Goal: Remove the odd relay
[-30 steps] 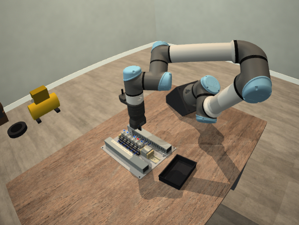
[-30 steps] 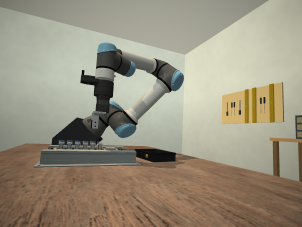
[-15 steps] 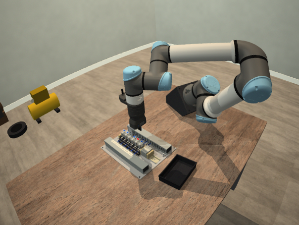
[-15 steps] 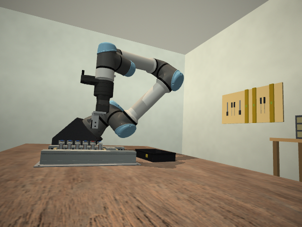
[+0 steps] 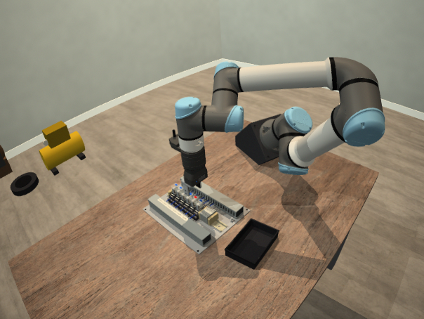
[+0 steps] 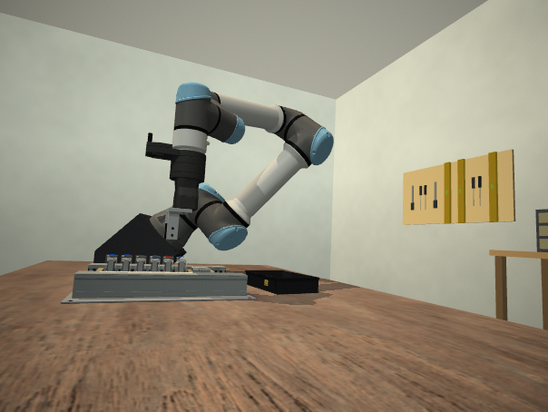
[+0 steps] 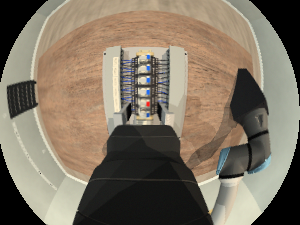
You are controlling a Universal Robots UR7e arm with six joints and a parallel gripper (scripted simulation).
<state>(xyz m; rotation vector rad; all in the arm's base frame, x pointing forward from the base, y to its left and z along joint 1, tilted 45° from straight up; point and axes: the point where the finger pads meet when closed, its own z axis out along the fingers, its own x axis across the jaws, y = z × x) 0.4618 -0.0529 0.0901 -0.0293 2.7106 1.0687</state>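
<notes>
My hand is 70 mm above the red-button relay. From my hand the other things lie so: grey relay panel: 10 mm to the right, 100 mm below; black parts tray: 30 mm behind, 260 mm to the left, 110 mm below.
</notes>
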